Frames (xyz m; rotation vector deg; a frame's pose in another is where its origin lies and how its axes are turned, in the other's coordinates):
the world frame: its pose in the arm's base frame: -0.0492 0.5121 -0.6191 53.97 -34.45 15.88
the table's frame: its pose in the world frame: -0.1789 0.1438 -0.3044 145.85 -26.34 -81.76
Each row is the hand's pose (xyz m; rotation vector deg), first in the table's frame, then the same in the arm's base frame.
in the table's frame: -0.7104 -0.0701 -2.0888 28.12 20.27 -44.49
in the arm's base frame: 0.2643 -0.3430 1.0471 -95.97 -52.69 -4.21
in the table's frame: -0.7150 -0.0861 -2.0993 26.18 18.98 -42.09
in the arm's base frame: 0.2625 -0.3373 1.0658 -98.97 -51.89 -2.25
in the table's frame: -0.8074 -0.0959 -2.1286 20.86 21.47 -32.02
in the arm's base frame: 0.1967 -0.3830 1.1213 -109.27 -43.69 -2.02
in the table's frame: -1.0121 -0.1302 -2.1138 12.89 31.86 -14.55
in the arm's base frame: 0.0092 -0.4388 1.1922 -124.46 -24.71 -8.90
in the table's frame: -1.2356 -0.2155 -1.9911 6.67 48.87 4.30
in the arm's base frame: -0.2572 -0.4144 1.2188 -134.10 1.29 -23.97
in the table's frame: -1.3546 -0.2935 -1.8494 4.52 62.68 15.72
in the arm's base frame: -0.4429 -0.3417 1.1956 -134.41 19.64 -37.38
